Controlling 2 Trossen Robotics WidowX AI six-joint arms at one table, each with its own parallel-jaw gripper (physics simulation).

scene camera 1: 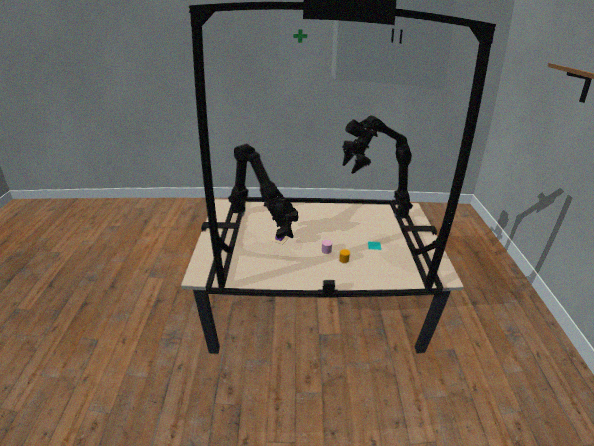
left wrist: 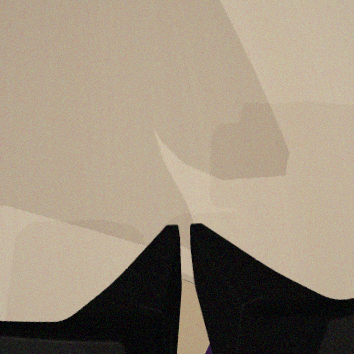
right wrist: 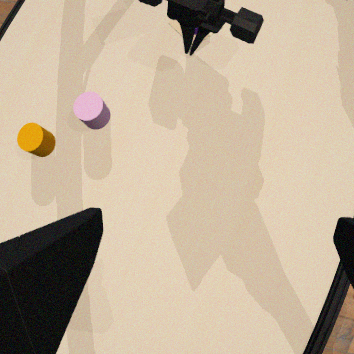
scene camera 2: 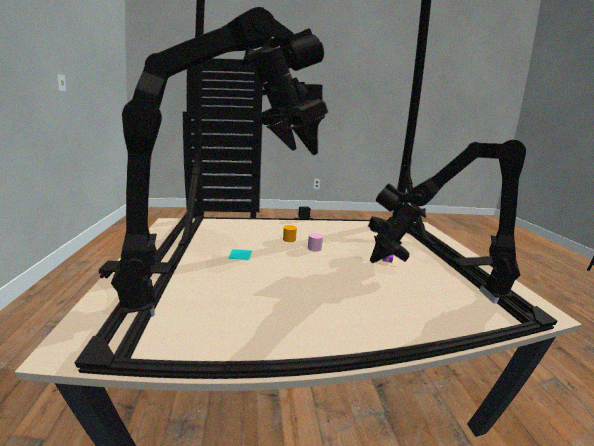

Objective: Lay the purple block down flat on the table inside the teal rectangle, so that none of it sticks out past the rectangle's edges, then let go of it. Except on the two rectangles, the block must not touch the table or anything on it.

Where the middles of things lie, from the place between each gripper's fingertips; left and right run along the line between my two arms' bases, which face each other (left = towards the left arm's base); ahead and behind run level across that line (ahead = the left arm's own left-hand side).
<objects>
I see my left gripper 10 cm past the pink cylinder (right wrist: 89,107), 16 cm to the left of it and 2 cm below it.
My right hand is 300 mm above the pink cylinder, 200 mm past it and 90 mm to the right of it.
</objects>
